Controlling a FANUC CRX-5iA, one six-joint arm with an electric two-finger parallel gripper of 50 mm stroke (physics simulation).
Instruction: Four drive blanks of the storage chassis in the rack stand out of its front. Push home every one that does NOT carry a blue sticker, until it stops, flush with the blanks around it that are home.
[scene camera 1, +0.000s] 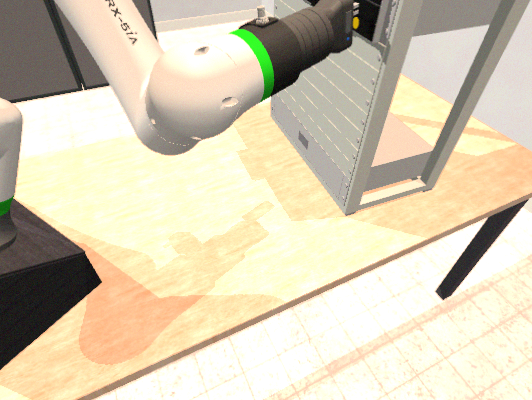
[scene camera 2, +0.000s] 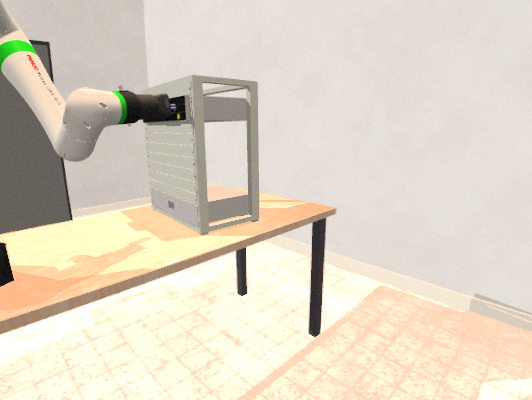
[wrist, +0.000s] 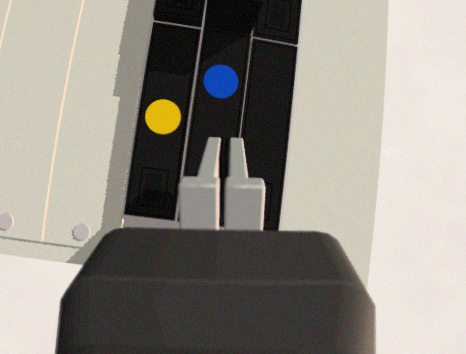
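The grey rack is visible in scene camera 1 and in scene camera 2, and on this rack (scene camera 1: 329, 81) and (scene camera 2: 176, 155) are the same spot. The rack also appears in the wrist view (306, 93).
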